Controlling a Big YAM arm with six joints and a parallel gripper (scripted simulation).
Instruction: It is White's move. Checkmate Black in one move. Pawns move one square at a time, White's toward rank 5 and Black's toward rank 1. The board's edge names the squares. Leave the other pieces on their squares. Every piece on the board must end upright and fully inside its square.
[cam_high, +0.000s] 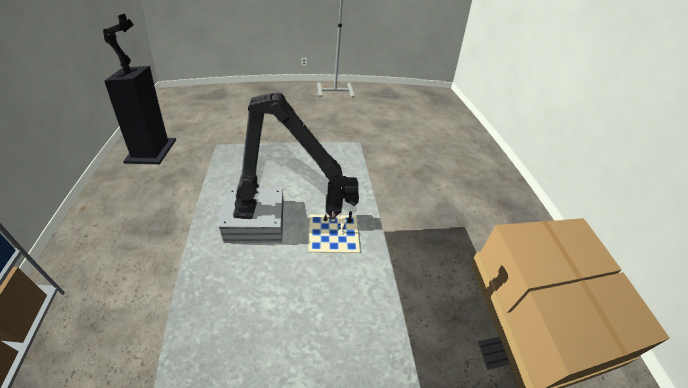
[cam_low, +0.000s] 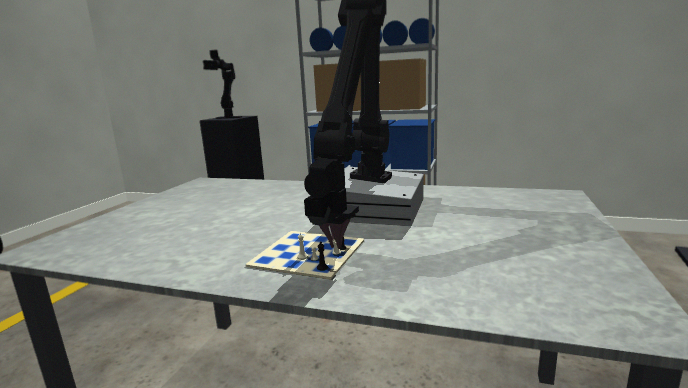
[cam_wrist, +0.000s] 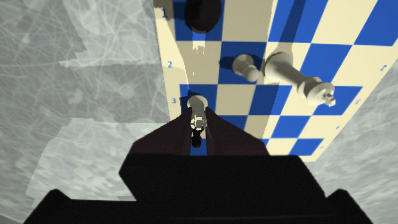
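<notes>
My gripper is now 10 mm above the white crowned piece. From my hand the other things lie so: white pawn (40 mm to the right, 40 mm ahead, 10 mm below); then tall black piece (80 mm ahead, 10 mm above); then black pawn (30 mm behind, 10 mm below).
</notes>
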